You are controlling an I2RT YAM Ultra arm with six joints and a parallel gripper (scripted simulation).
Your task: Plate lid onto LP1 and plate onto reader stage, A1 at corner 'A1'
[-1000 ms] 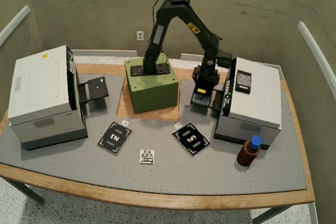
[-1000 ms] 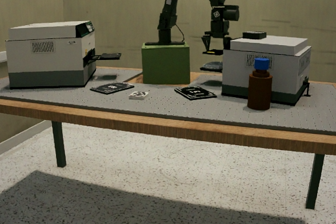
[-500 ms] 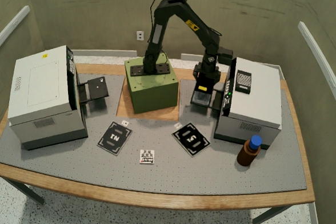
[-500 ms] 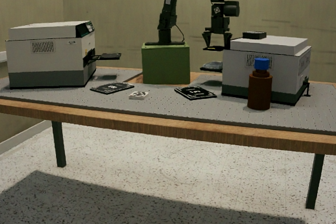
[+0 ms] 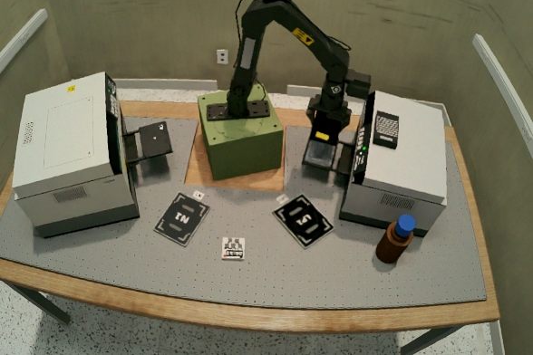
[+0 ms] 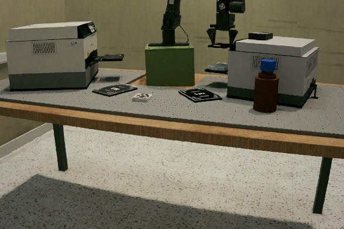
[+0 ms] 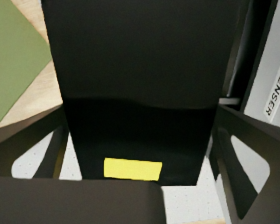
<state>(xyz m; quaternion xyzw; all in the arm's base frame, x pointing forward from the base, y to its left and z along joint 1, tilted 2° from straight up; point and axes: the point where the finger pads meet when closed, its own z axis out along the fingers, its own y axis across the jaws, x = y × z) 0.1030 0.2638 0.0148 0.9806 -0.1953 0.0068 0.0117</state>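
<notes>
My gripper is now 10 cm above the clear well plate. From my hand the other things lie so: lid: right at my hand.
</notes>
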